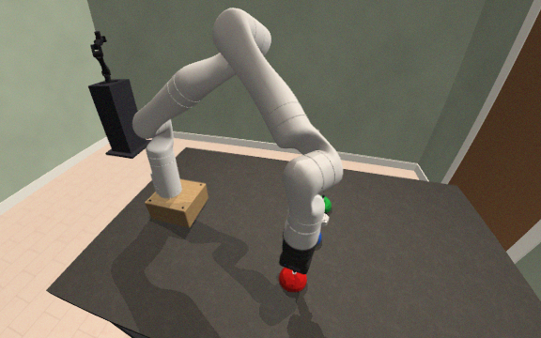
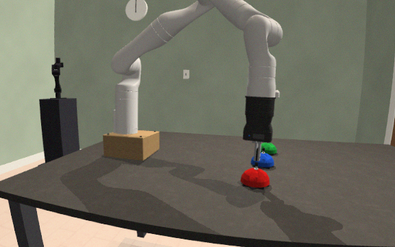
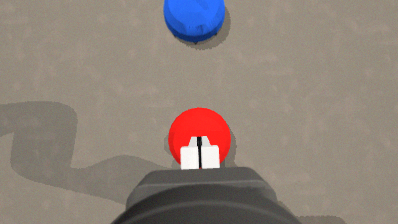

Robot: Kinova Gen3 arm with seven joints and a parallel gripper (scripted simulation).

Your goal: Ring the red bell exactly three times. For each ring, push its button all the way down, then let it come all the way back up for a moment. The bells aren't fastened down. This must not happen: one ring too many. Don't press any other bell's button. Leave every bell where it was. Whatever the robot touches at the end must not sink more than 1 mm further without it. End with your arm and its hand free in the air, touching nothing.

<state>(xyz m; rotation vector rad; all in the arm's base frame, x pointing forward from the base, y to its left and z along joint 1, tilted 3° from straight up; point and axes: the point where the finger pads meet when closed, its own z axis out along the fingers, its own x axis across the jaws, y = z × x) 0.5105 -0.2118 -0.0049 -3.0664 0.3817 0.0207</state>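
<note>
The red bell is 5 cm below my hand. Round my hand: green bell: 34 cm to the left, 9 cm ahead, 5 cm below; then blue bell: 17 cm to the left, 5 cm below, 4 cm ahead.
</note>
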